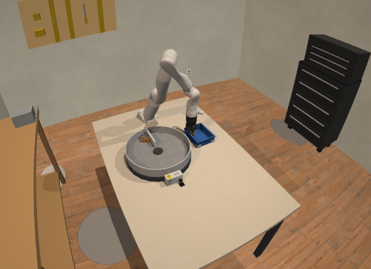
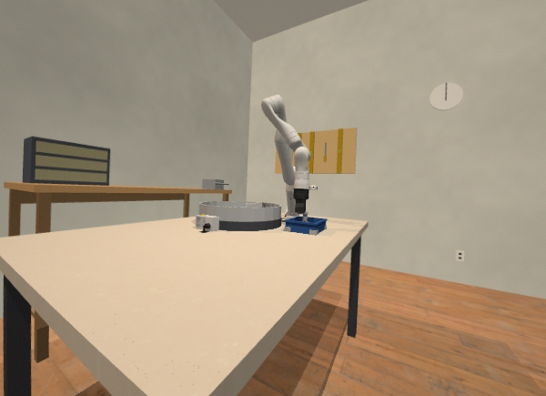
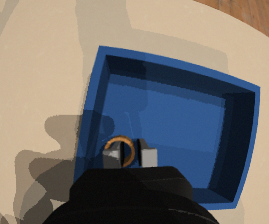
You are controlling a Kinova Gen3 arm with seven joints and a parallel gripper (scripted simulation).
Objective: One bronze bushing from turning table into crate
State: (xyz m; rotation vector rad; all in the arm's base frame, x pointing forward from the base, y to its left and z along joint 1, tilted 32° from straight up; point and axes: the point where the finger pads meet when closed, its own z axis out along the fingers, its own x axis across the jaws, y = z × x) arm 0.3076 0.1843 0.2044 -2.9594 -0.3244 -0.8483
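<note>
The blue crate is 4 cm ahead of my hand, 2 cm to the left of it and 1 cm below it. From my hand the other things lie so: grey turning table 32 cm to the right, 10 cm ahead, 2 cm above.
</note>
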